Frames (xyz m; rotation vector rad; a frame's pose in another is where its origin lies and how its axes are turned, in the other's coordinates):
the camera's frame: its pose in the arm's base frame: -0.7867 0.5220 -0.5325 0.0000 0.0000 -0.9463
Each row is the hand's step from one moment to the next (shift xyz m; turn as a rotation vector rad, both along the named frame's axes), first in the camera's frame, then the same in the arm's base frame.
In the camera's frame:
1: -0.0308 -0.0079 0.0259 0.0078 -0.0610 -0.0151
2: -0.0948 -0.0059 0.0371 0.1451 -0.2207 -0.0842
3: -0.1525 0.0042 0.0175 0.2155 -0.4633 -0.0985
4: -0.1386 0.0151 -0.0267 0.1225 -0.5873 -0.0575
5: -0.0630 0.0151 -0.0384 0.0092 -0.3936 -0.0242
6: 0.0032 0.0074 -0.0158 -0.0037 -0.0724 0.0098
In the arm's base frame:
1: -0.0244 0.0204 0.0259 -0.0449 -0.0420 -0.0151
2: -0.0602 0.0735 0.0371 -0.0942 -0.2468 -0.0842
3: -0.0858 0.1262 0.0175 -0.2499 -0.4457 -0.0985
4: -0.0688 0.1213 -0.0267 -0.4048 -0.4428 -0.0575
5: -0.0246 0.0599 -0.0384 -0.3139 -0.2376 -0.0242
6: 0.0079 0.0017 -0.0158 -0.0609 -0.0393 0.0098

